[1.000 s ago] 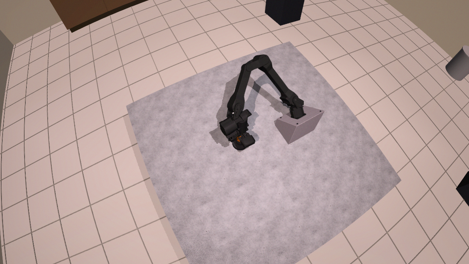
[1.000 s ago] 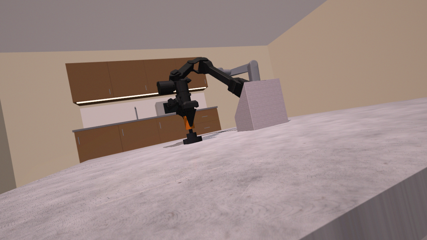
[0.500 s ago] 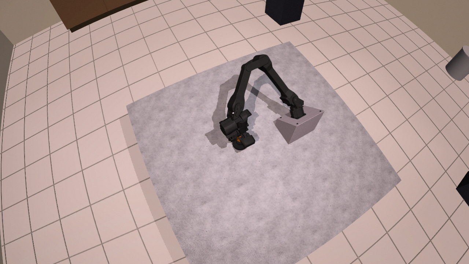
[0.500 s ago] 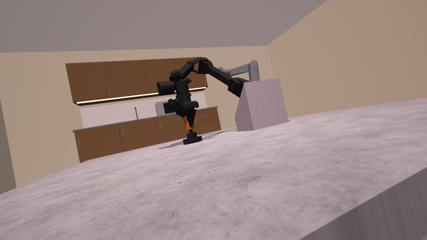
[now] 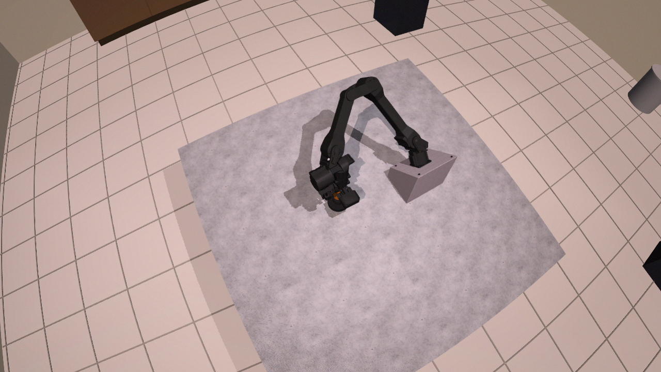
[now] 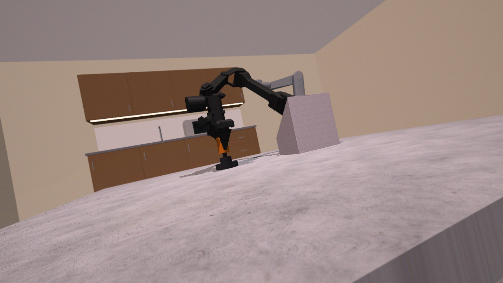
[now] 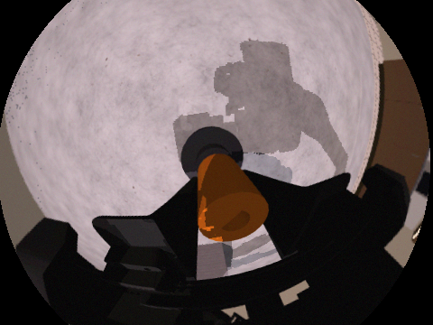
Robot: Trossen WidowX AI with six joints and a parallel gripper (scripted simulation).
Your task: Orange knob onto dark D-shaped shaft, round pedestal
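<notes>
Right now my gripper tip is 2 cm below the orange knob. Round my gripper tip: dark round pedestal (4 cm below).
</notes>
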